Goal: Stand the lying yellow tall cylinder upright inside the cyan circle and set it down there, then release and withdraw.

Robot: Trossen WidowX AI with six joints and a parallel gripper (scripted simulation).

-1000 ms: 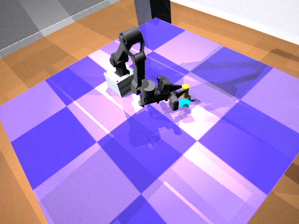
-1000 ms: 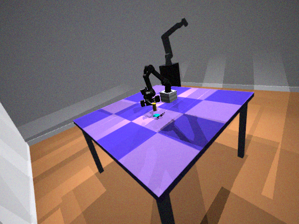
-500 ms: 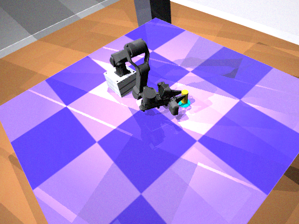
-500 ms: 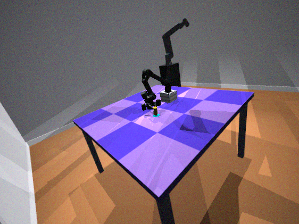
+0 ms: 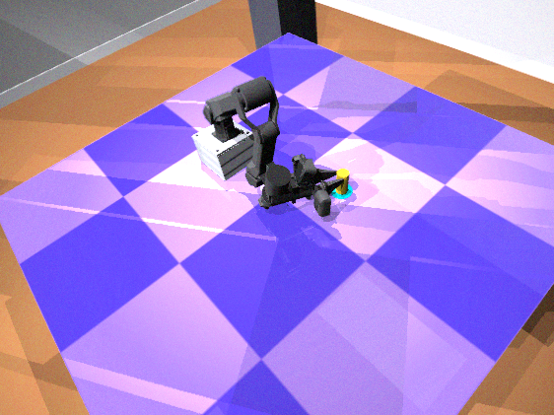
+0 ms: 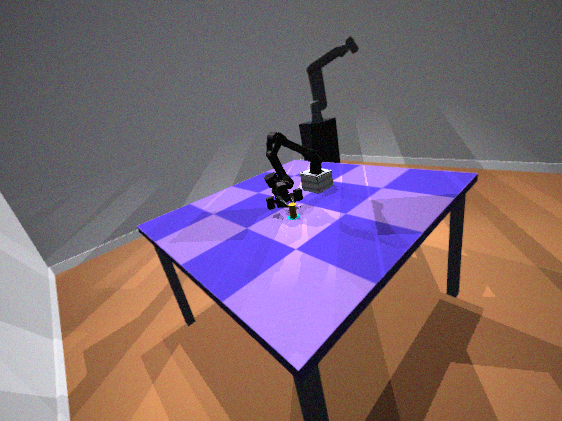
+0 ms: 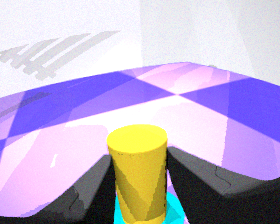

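Right now my gripper tip is 20 mm above the yellow cylinder. The rest, counted from my gripper tip: cyan circle 60 mm below.
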